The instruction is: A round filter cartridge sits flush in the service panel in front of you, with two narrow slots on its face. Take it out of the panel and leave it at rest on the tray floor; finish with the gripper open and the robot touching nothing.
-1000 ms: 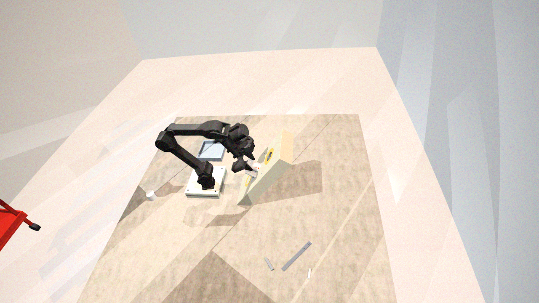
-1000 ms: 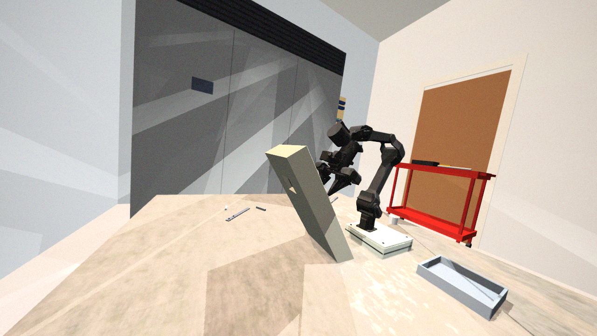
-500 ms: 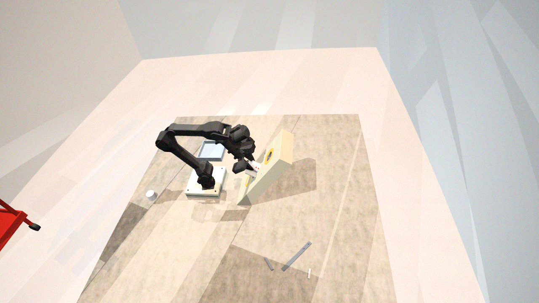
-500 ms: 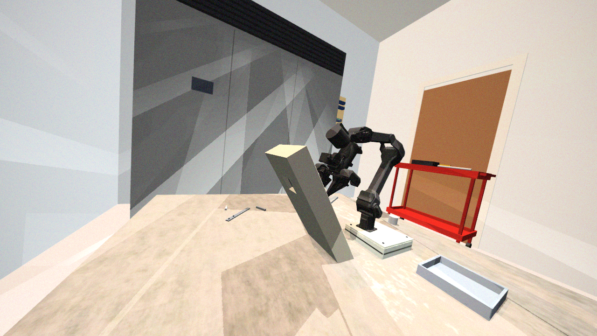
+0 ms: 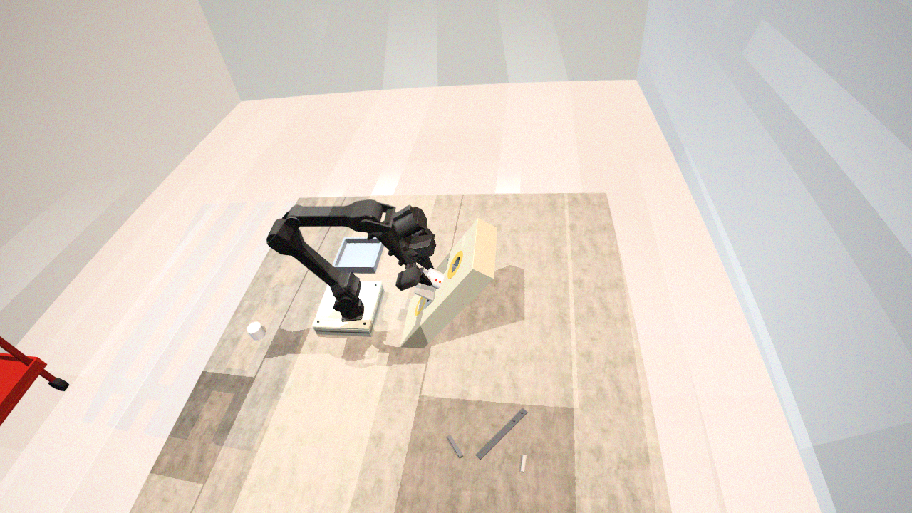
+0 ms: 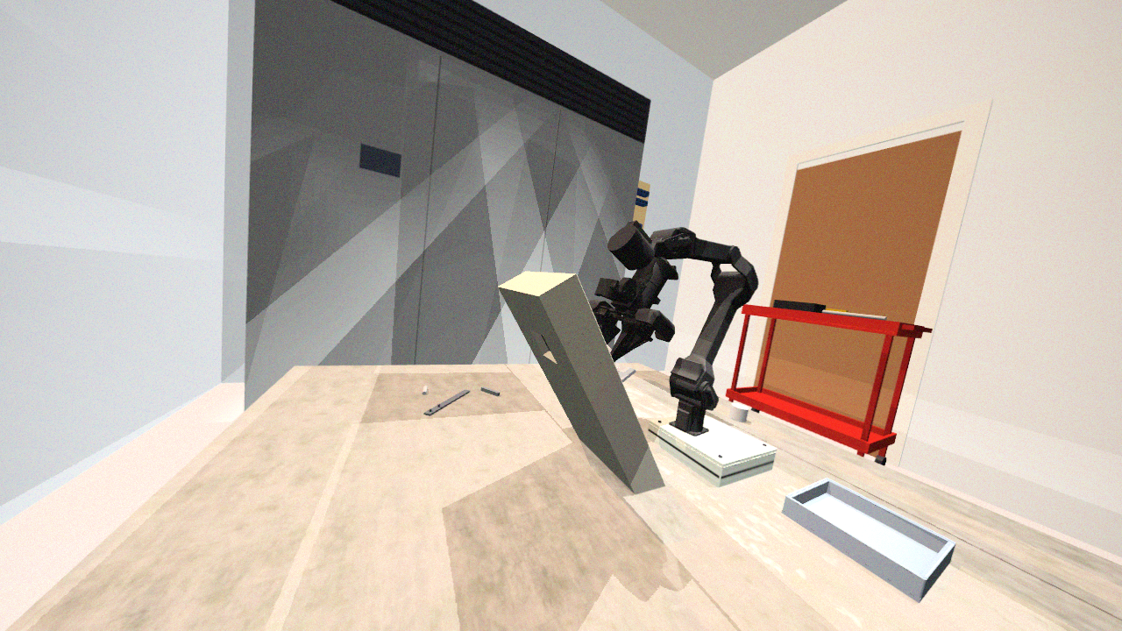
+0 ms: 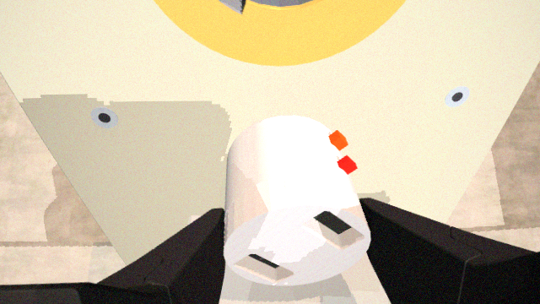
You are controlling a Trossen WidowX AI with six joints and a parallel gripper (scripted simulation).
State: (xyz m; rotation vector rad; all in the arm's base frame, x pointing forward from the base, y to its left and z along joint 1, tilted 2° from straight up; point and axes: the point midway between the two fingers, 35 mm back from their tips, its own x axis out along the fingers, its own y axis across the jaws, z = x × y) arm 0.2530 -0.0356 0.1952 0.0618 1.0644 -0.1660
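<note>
Now: the cream service panel 4 cm ahead of my gripper tip, 3 cm below it and 1 cm to the right of it. Also, from my gripper tip: round filter cartridge: right at my gripper tip; then blue-grey tray: 33 cm to the left, 29 cm behind, 20 cm below.
</note>
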